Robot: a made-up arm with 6 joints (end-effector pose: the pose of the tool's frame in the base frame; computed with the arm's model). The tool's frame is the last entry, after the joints. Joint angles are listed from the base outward.
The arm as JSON. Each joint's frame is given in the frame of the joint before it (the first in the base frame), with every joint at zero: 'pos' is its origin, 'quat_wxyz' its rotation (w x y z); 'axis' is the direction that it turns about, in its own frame. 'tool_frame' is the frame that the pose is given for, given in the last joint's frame.
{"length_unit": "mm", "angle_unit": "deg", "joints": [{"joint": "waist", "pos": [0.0, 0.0, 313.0], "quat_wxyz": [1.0, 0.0, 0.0, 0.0], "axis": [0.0, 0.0, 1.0]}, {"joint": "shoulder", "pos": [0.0, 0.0, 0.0], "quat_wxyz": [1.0, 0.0, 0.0, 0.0], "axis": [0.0, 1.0, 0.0]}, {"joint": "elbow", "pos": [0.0, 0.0, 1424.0], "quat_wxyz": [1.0, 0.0, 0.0, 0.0], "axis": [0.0, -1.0, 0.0]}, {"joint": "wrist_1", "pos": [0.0, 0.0, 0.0], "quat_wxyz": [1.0, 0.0, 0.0, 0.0], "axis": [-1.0, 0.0, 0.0]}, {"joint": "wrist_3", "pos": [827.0, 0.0, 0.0], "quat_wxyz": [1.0, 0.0, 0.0, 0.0], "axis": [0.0, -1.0, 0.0]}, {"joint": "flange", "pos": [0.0, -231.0, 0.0], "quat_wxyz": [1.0, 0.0, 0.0, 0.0], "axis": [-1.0, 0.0, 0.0]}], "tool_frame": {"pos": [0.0, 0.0, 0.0], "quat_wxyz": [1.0, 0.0, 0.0, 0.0]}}
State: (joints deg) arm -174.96 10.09 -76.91 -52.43 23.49 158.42
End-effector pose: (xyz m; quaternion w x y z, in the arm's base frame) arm -0.1219 0.1306 0.8795 0.4126 0.4136 0.7211 -0.3724
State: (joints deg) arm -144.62 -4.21 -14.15 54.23 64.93 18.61
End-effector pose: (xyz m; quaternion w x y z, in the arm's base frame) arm -0.6835 -0.3198 1.7750 0.4162 -0.5763 0.3250 -0.6237
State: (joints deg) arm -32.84 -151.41 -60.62 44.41 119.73 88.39
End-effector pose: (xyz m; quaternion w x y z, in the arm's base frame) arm -0.8074 0.3247 -0.1127 0.5691 0.2884 0.6513 0.4108
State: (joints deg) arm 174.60 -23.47 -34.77 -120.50 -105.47 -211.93
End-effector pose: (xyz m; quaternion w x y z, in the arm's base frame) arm -0.2150 -0.0974 1.2620 0.5504 -0.4904 0.1107 -0.6666
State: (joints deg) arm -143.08 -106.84 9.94 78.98 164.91 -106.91
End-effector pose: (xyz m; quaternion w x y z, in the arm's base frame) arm 1.5228 1.1994 0.5366 0.5527 -0.3393 0.7581 0.0684
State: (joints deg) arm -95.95 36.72 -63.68 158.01 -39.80 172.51
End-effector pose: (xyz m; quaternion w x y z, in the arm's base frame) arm 0.1314 -0.8052 0.6254 0.4064 0.4389 0.2338 -0.7666
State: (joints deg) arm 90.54 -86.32 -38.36 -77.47 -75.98 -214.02
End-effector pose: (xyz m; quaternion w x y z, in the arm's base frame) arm 0.0567 -0.6993 0.8676 0.1106 -0.1128 -0.7859 0.5979
